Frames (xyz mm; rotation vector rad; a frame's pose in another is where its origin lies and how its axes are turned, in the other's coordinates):
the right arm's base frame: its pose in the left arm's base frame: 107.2 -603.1 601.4 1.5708 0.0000 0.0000
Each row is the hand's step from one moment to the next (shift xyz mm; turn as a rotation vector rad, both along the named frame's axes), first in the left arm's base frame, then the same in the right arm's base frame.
Working: the left arm's base frame: its pose in the right arm's base frame: -107.2 -601.4 -603.1 -1.5708 0.0000 0.0000

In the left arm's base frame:
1: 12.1 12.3 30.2 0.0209 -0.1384 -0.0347
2: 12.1 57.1 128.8 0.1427 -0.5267 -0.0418
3: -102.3 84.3 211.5 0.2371 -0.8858 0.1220
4: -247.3 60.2 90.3 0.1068 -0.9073 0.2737
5: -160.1 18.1 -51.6 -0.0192 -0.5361 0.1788
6: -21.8 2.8 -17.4 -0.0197 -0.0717 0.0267
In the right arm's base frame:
1: 12.1 30.2 -12.3 0.0209 -0.0347 0.1384
2: 12.1 128.8 -57.1 0.1427 -0.0418 0.5267
3: -102.3 211.5 -84.3 0.2371 0.1220 0.8858
4: -247.3 90.3 -60.2 0.1068 0.2737 0.9073
5: -160.1 -51.6 -18.1 -0.0192 0.1788 0.5361
6: -21.8 -17.4 -2.8 -0.0197 0.0267 0.0717

